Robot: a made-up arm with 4 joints.
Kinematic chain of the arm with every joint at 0, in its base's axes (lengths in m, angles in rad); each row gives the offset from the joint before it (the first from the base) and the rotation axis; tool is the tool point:
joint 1: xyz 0 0 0.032 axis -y
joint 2: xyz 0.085 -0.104 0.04 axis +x
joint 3: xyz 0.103 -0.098 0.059 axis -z
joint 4: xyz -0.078 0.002 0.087 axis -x
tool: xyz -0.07 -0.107 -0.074
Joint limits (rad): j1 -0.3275..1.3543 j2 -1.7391..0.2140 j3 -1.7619..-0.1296 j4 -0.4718..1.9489
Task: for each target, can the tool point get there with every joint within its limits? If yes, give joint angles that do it. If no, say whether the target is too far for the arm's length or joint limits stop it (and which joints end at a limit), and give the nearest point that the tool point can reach.
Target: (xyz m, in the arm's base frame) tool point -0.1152 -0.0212 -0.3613
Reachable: no: joint limits stop it (at a limit: joint 1, joint 2, joint 3, joint 4) | nearest point -0.1932 -0.0435 0.1246 | short by 0.493 m
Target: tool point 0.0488 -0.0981 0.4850
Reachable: yes | joints 0.3972 -0.8570 -1.2199 1.4063
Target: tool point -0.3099 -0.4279 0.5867
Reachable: no: too far | nearest point -0.2071 -0.3101 0.4027 | short by 0.242 m
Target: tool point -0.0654 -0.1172 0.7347
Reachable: no: too far | nearest point -0.0443 -0.1126 0.5078 | short by 0.228 m
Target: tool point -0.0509 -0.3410 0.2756
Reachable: yes | joints 0.9083 -0.3390 -0.8322 -0.0900
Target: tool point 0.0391 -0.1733 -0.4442
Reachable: no: joint limits stop it (at a limit: joint 1, joint 2, joint 4) | nearest point 0.1878 -0.3623 -0.0149 | short by 0.492 m
